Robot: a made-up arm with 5 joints.
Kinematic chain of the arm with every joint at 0, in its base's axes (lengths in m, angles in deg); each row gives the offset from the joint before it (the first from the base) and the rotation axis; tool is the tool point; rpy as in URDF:
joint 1: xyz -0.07 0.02 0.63 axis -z
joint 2: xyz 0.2 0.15 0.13 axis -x
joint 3: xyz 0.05 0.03 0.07 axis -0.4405 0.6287 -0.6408
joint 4: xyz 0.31 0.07 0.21 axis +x
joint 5: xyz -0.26 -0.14 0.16 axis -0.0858 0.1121 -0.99
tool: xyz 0 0.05 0.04 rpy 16.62 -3.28 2.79
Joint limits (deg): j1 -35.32..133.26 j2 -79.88..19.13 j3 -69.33..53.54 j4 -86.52..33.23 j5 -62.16..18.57
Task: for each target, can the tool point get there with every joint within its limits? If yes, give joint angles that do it. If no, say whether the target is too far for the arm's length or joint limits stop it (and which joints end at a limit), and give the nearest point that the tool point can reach.
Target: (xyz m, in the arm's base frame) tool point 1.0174 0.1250 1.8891
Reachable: no: too far | nearest point 0.5058 0.0756 1.1964 | short by 0.863 m
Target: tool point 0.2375 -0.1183 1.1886
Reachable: yes | joints 55.44 10.98 9.03 23.64 -44.22
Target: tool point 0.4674 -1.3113 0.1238
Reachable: no: too far | nearest point 0.2050 -0.6611 0.8178 | short by 0.987 m
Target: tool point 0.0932 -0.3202 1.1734
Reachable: yes | joints 43.53 -63.79 6.90 -61.30 8.50
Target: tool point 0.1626 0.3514 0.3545
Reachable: no: joint limits stop it (at a limit: joint 1, joint 2, joint 3, joint 4, joint 5) | nearest point 0.2014 0.0451 0.5431 | short by 0.362 m
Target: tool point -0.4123 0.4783 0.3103
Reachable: no: joint limits stop it (at a limit: joint 1, joint 2, joint 3, joint 5) | nearest point -0.2714 0.1564 0.5856 | short by 0.446 m
